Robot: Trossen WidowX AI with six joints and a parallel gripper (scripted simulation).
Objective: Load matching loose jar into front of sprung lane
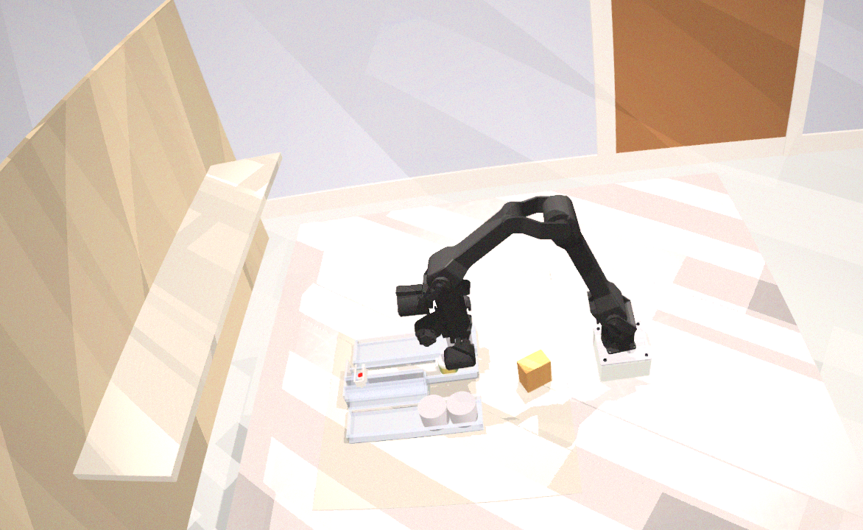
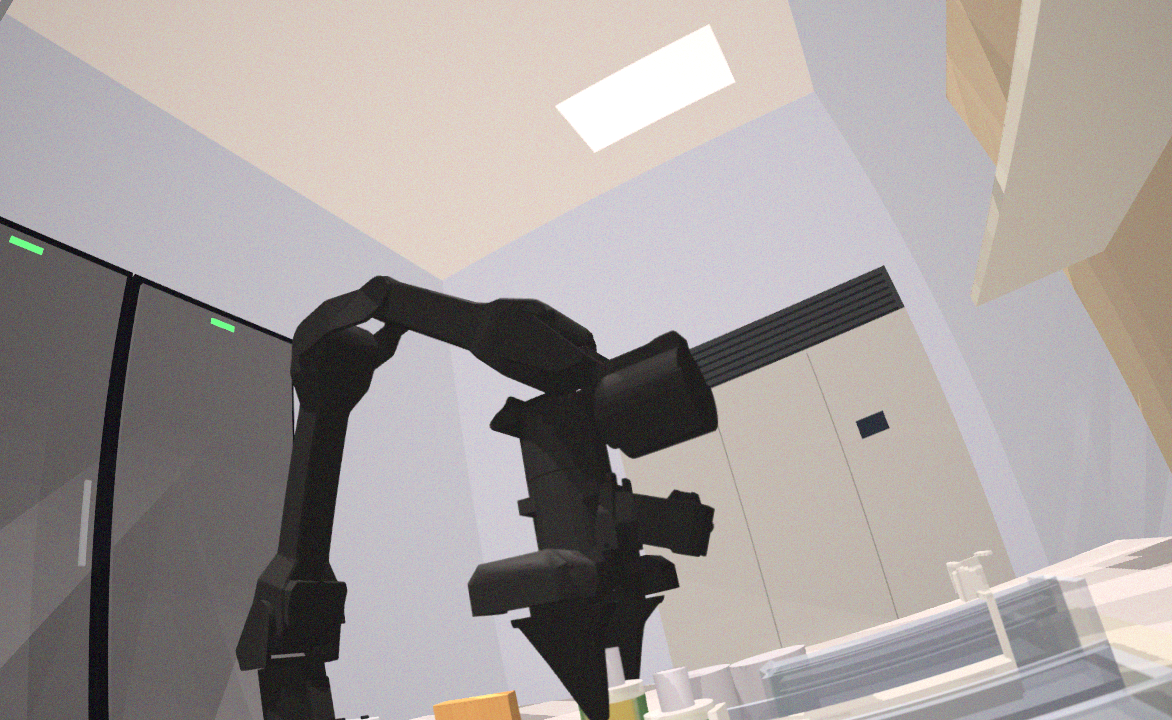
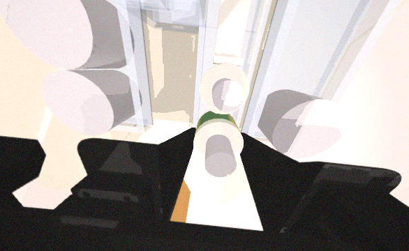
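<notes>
Right now my gripper tip is 14 cm past the orange box, 7 cm to the right of it and 2 cm above it. Round my gripper tip: wooden shelf 51 cm ahead, 32 cm above, 4 cm to the right; then red dot 23 cm ahead, 2 cm to the left, 2 cm above.
</notes>
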